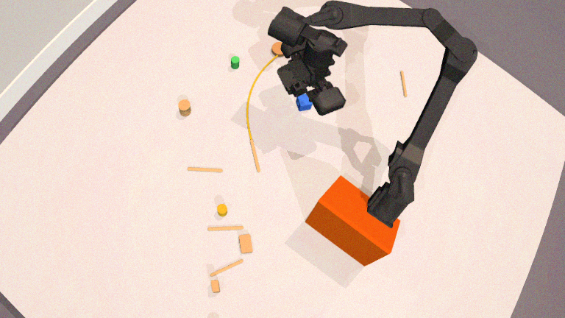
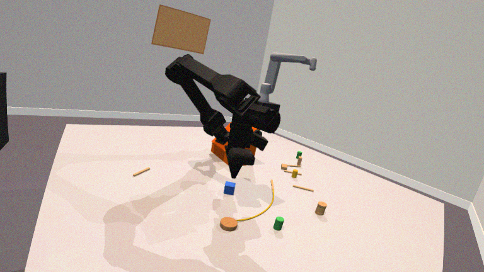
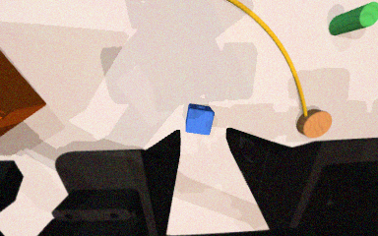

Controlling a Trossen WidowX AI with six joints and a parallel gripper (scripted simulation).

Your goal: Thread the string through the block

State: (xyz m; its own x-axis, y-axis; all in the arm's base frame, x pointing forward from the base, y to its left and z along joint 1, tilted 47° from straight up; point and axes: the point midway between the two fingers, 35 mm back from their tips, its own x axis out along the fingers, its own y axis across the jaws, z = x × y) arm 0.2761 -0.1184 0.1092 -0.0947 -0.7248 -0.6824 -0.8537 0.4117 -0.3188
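Right now my gripper tip is 50 mm above the blue block. Also, from my gripper tip: round wooden button (130 mm ahead, 100 mm to the right, 50 mm below); then thin wooden stick (160 mm to the left, 60 mm below, 30 mm ahead); then green cylinder (200 mm ahead, 50 mm below).
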